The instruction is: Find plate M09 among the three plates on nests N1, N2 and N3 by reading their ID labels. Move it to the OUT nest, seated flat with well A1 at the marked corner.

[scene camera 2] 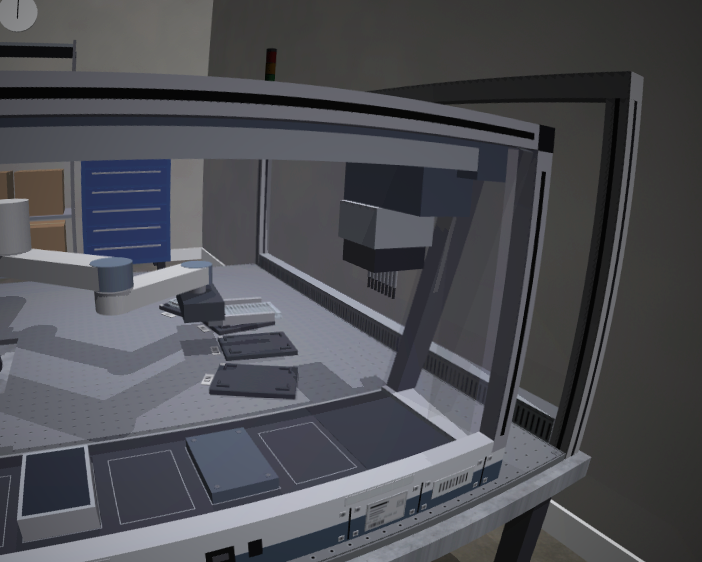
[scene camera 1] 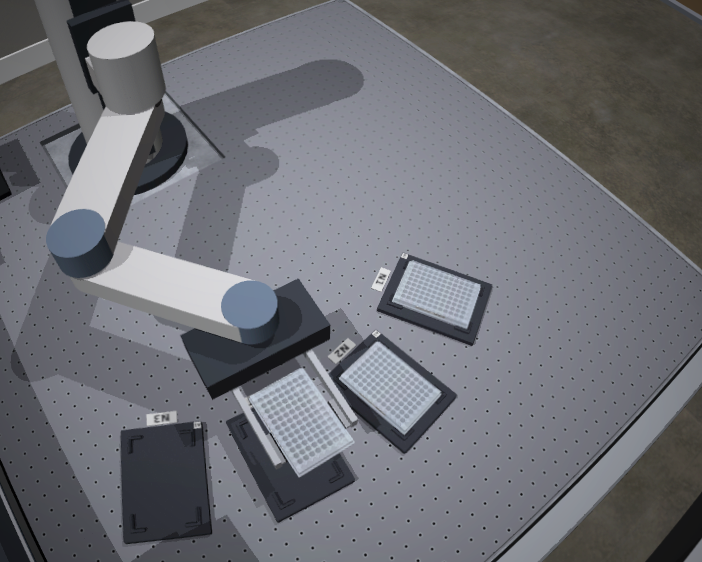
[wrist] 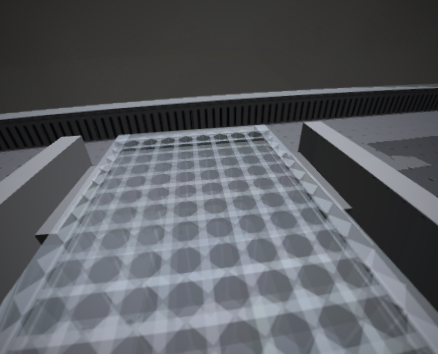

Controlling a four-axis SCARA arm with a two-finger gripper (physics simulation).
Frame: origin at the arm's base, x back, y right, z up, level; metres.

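Seen in the pictures: gripper, fingertip midpoint: (scene camera 2: 267, 308) (scene camera 1: 317, 444) (wrist: 197, 147).
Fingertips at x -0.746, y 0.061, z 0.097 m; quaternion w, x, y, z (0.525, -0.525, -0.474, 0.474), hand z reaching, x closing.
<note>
Pixels of each thing's top centre, then the offset from my fingertips to it. "*": a spot on its surface instead.
- clear 96-well plate, top centre: (wrist: 199, 196) (scene camera 1: 300, 417) dx +0.042, dy -0.004, dz +0.002 m
- nest N2, surface spot: (scene camera 1: 403, 443) * dx -0.053, dy -0.112, dz -0.072 m
- nest N1, surface spot: (scene camera 1: 481, 313) * dx +0.034, dy -0.355, dz -0.072 m
My gripper (scene camera 1: 314, 441) (scene camera 2: 266, 310) (wrist: 197, 147) is shut on a clear 96-well plate (scene camera 1: 298, 418) (wrist: 200, 220), held level above the dark OUT nest (scene camera 1: 266, 482) (scene camera 2: 257, 345). In scene camera 1 the plate covers part of that nest, whose near corner brackets show; its name tag and marked corner are hidden. Nest N3 (scene camera 1: 165, 482) (scene camera 2: 253, 381) is empty. One plate (scene camera 1: 391, 386) sits on nest N2 (scene camera 1: 403, 443), another (scene camera 1: 437, 293) on nest N1 (scene camera 1: 481, 313). No plate ID label is readable, and well A1 cannot be told.
The N2 nest and its plate stand close beside the gripper's right finger in scene camera 1. In scene camera 2 a front deck carries a blue-grey block (scene camera 2: 233, 465) and a white-rimmed box (scene camera 2: 58, 523). A pipetting head (scene camera 2: 383, 234) hangs at the right.
</note>
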